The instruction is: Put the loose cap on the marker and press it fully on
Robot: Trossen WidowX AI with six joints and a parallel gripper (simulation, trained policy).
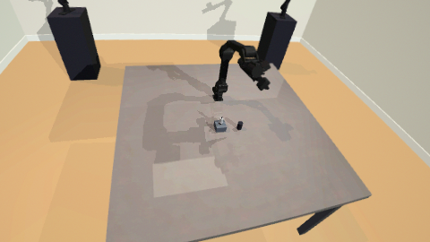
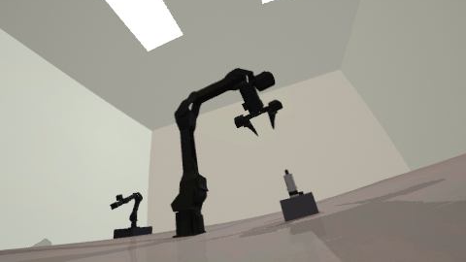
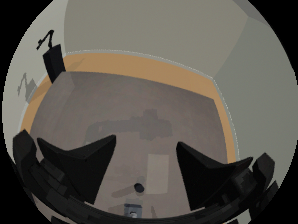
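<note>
Now: the cap 270 mm below my gripper tip, 100 mm to the right of it and 30 mm ahead of it. Also, from my gripper tip: holder block 280 mm below, 220 mm to the right, 20 mm ahead.
</note>
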